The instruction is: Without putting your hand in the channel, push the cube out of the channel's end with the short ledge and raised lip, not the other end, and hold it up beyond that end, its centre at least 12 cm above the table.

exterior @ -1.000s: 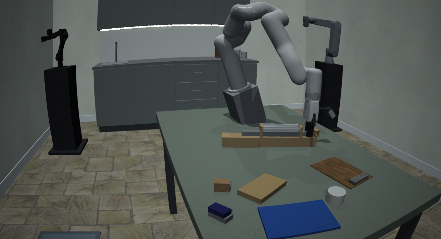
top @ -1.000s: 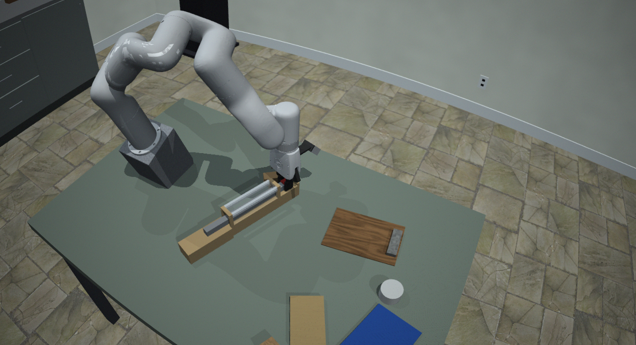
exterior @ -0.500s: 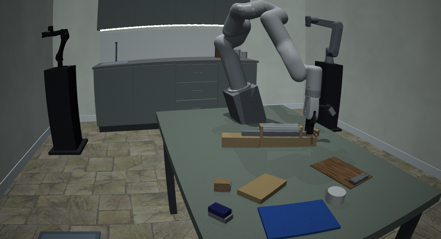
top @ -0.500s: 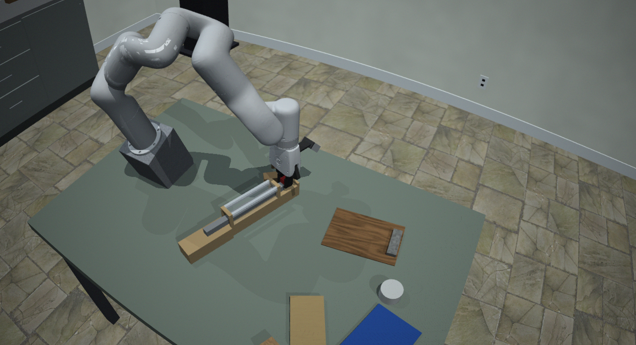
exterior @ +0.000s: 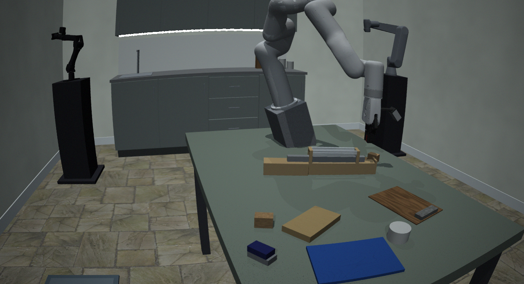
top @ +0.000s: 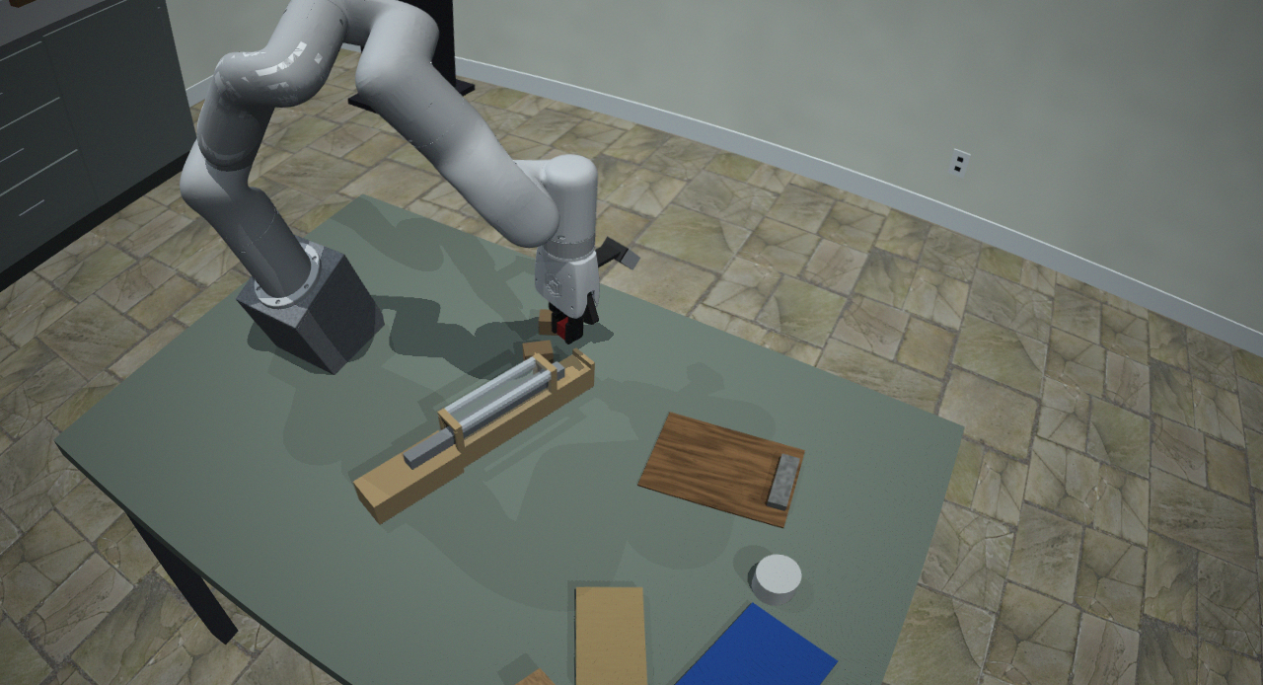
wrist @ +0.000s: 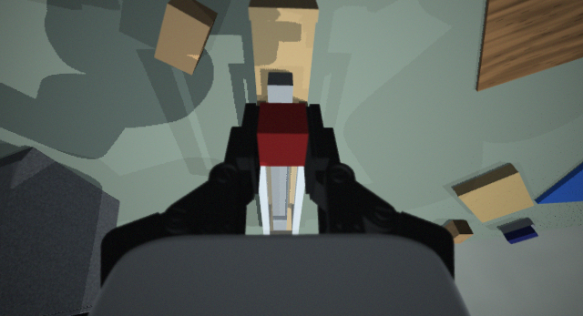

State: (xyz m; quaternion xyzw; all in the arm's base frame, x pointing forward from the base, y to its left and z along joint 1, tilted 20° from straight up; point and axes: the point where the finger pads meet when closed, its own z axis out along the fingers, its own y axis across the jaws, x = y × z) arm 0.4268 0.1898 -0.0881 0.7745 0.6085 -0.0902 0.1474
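Right now my hand is 10 mm above the red cube. Round my hand: blue mat: 500 mm ahead, 310 mm to the right, 140 mm below; then channel: 30 mm behind, 140 mm to the right, 90 mm below; then tan plank: 310 mm ahead, 350 mm to the right, 140 mm below.
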